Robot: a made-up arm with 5 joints.
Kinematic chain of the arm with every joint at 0, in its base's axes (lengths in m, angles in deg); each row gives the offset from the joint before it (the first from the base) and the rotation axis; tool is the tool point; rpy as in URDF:
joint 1: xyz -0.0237 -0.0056 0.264 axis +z
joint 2: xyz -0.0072 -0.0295 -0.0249 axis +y
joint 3: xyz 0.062 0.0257 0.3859 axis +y
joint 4: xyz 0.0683 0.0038 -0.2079 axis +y
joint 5: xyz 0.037 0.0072 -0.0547 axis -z
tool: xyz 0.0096 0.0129 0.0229 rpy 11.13 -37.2 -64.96
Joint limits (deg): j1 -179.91..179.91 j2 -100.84..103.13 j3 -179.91..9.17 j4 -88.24..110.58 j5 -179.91..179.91
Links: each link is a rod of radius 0.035 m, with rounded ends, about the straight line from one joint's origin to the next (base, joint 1, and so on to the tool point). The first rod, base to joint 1, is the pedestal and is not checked.
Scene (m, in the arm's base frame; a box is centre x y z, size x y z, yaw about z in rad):
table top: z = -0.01
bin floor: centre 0.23 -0.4 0 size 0.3 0.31 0.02 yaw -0.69
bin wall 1: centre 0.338 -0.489 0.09 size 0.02 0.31 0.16 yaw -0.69
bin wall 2: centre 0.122 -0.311 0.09 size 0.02 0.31 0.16 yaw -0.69
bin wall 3: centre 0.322 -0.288 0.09 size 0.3 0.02 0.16 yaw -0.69
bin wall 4: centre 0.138 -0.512 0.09 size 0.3 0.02 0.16 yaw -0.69
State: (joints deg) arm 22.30 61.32 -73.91 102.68 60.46
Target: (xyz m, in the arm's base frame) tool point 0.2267 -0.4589 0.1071
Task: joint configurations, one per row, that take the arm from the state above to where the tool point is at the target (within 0.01 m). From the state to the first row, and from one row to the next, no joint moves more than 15 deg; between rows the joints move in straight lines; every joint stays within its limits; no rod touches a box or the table.
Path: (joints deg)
1: 10.00 58.25 -77.66 104.26 56.51
2: -2.31 55.17 -81.40 105.84 52.56
3: -14.61 52.10 -85.15 107.42 48.61
4: -26.92 49.02 -88.90 109.00 44.67
5: -39.22 45.95 -92.65 110.58 40.72
6: -50.41 57.14 -93.66 102.59 51.75
7: -61.59 68.33 -94.68 94.60 62.78

